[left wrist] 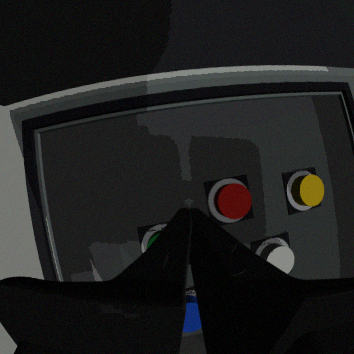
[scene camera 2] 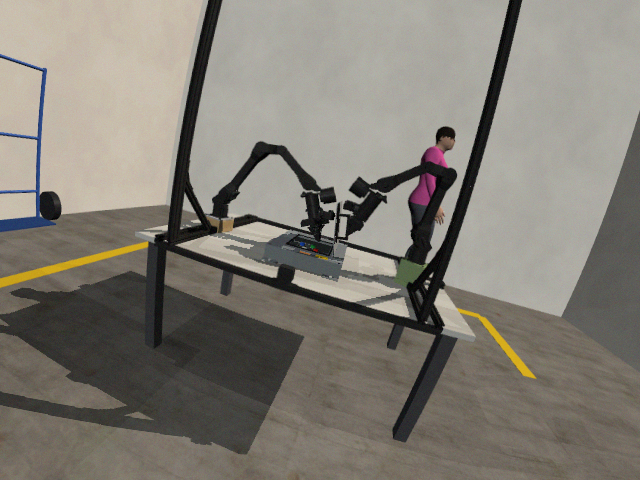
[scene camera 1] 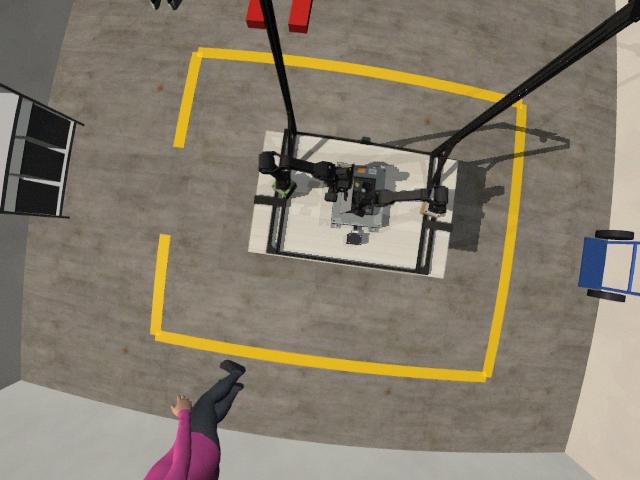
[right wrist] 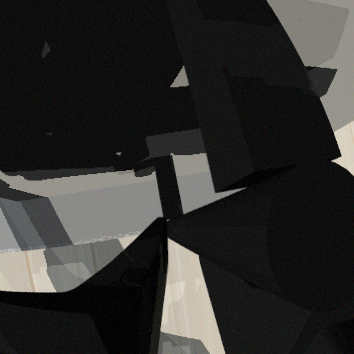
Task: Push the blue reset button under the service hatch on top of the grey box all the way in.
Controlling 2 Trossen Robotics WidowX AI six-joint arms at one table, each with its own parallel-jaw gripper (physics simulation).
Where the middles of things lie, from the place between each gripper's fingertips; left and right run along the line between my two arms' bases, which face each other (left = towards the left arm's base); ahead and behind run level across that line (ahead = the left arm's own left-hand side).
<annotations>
I see my right gripper 30 mm to the right of the service hatch (right wrist: 100, 100) and 10 mm below it. From my right hand the other things lie so: yellow button (left wrist: 308, 189): 110 mm to the left, 100 mm below, 70 mm behind; then red button (left wrist: 233, 200): 110 mm to the left, 100 mm below, 10 mm behind.
I see the red button 40 mm below my left hand and 30 mm behind it. Also, from my left hand: yellow button: 90 mm behind, 40 mm below; then service hatch: 80 mm to the right, 80 mm above, 20 mm behind.
</annotations>
